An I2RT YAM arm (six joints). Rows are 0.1 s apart.
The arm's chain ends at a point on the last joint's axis. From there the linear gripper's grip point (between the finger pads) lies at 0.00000 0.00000 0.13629 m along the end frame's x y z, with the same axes.
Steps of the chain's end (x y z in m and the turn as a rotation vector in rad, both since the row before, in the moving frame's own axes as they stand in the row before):
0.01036 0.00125 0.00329 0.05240 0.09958 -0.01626
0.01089 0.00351 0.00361 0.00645 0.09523 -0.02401
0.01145 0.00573 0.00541 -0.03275 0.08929 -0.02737
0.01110 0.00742 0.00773 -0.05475 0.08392 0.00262
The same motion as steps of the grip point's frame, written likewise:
0.02384 -0.00599 0.00243 0.05240 0.09958 -0.01626
0.02384 0.00248 0.00299 0.00645 0.09523 -0.02401
0.02366 0.01002 0.00479 -0.03275 0.08929 -0.02737
0.02251 0.01488 0.00705 -0.05475 0.08392 0.00262

